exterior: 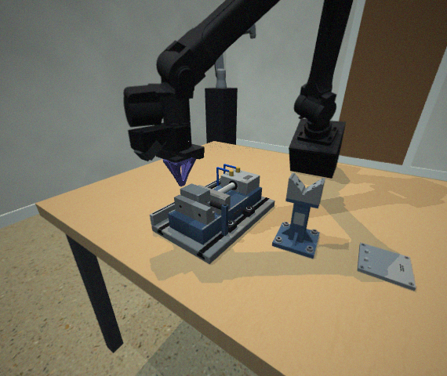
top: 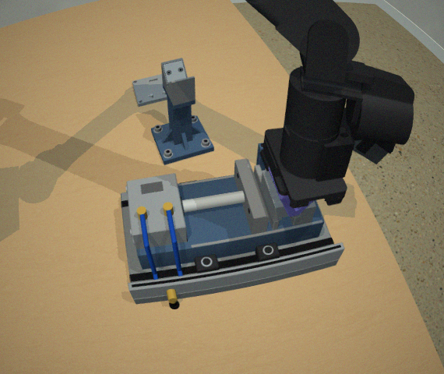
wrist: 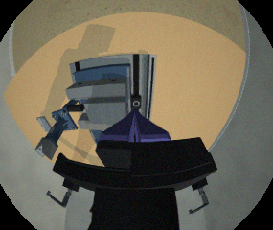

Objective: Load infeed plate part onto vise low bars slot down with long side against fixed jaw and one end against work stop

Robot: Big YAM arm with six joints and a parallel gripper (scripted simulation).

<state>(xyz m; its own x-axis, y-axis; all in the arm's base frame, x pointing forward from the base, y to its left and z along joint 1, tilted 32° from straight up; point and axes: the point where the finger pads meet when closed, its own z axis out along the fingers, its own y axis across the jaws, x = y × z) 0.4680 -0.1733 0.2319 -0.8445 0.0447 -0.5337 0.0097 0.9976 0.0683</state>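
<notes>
Now: hand 4 cm to the right of the grey part and 3 cm above it. Round my hand: fixed jaw: 6 cm to the left, 4 cm below, 3 cm ahead; then black work stop: 11 cm to the left, 3 cm below; then moving jaw: 6 cm to the left, 4 cm below, 4 cm behind.
</notes>
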